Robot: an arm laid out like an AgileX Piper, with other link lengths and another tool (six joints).
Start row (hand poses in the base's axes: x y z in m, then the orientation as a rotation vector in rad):
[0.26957, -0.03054, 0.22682, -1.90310, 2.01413, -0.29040]
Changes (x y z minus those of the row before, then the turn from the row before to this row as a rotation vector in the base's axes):
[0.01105, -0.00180, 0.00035, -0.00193, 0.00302, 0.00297]
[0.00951, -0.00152, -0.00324, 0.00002, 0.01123, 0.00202]
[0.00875, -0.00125, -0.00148, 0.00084, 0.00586, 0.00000]
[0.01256, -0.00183, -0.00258, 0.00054, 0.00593, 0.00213]
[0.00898, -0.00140, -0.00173, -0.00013, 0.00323, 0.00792]
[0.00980, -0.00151, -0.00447, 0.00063, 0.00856, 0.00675]
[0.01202, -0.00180, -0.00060, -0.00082, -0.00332, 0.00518]
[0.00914, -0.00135, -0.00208, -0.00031, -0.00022, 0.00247]
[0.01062, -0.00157, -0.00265, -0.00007, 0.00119, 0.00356]
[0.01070, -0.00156, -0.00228, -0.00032, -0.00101, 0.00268]
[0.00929, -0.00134, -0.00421, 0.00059, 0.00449, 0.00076]
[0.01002, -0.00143, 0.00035, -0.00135, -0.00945, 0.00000]
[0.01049, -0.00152, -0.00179, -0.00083, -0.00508, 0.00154]
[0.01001, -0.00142, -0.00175, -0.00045, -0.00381, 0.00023]
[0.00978, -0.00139, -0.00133, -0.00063, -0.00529, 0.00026]
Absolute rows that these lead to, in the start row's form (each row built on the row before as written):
[0.28062, -0.03234, 0.22717, -1.90865, 2.01350, -0.28897]
[0.29013, -0.03386, 0.22393, -1.91635, 2.01862, -0.27832]
[0.29888, -0.03511, 0.22245, -1.91885, 2.02215, -0.27213]
[0.31144, -0.03694, 0.21987, -1.92360, 2.02363, -0.26565]
[0.32042, -0.03834, 0.21814, -1.93293, 2.01766, -0.26090]
[0.33022, -0.03985, 0.21367, -1.94337, 2.01601, -0.25073]
[0.34224, -0.04165, 0.21307, -1.94715, 2.00884, -0.25341]
[0.35138, -0.04300, 0.21099, -1.94959, 2.00625, -0.25334]
[0.36200, -0.04457, 0.20834, -1.95363, 2.00336, -0.25145]
[0.37270, -0.04613, 0.20606, -1.95587, 2.00006, -0.25208]
[0.38199, -0.04747, 0.20185, -1.95850, 2.00193, -0.24710]
[0.39201, -0.04890, 0.20220, -1.95455, 1.99638, -0.25730]
[0.40250, -0.05042, 0.20041, -1.95394, 1.99183, -0.26250]
[0.41251, -0.05184, 0.19866, -1.95249, 1.98933, -0.26644]
[0.42229, -0.05323, 0.19733, -1.95042, 1.98591, -0.27192]

